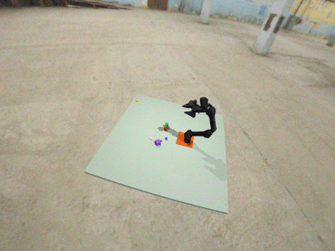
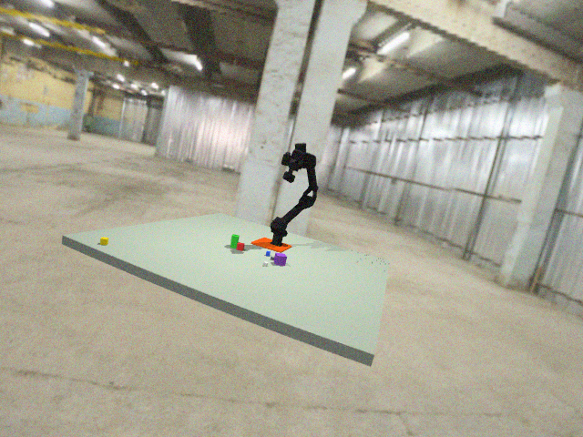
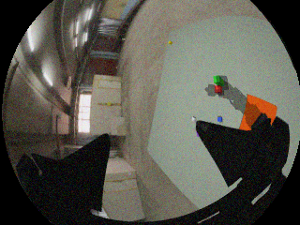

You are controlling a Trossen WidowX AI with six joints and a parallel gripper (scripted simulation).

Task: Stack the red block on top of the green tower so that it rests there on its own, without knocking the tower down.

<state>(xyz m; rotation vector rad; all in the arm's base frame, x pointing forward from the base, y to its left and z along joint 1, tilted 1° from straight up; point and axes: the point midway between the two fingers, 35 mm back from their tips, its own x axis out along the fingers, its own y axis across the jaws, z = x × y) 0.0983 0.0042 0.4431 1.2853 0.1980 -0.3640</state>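
Now: the red block 42 cm below my gripper tip, 13 cm ahead of it and 12 cm to the right of it. The rest, counted from my gripper tip: small white cube: 43 cm below, 27 cm ahead, 6 cm to the left; purple cube: 42 cm below, 18 cm ahead, 10 cm to the left; small blue cube: 43 cm below, 10 cm ahead, 2 cm to the left.
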